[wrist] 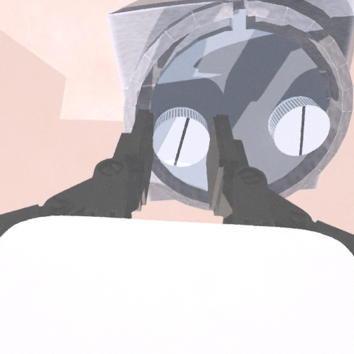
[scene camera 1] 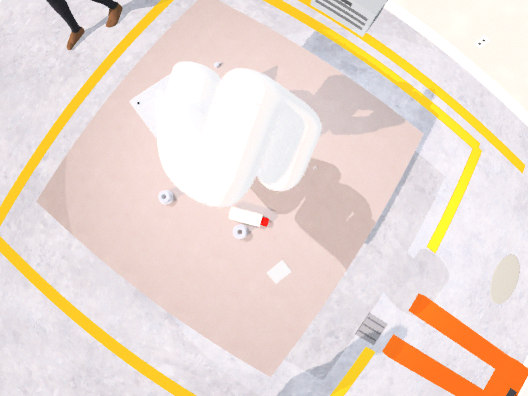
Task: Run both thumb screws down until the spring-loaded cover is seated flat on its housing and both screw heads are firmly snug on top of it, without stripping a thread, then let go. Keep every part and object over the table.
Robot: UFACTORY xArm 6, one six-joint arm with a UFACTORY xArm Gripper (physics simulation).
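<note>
In the wrist view two pale thumb screws with knurled rims and dark slots stand on the blue-grey round cover (wrist: 245, 135). The cover lies inside the grey ring-shaped housing (wrist: 343, 95). The left thumb screw (wrist: 175, 142) is between the two dark fingers of my gripper (wrist: 181, 136), which appear to touch it on both sides. The slot of this screw leans slightly. The right thumb screw (wrist: 300, 130) stands free, its slot nearly upright. The undersides of the heads and any gap under the cover are hidden. In the scene view the white arm hides the gripper, cover and screws.
A white tube with a red cap (scene camera 1: 245, 217) lies beside a round grey part (scene camera 1: 240, 231). Another round part (scene camera 1: 166, 197) is further left. A white square (scene camera 1: 279, 272) lies nearer the front. A pale plate (scene camera 1: 144, 104) sticks out beside the arm (scene camera 1: 215, 145).
</note>
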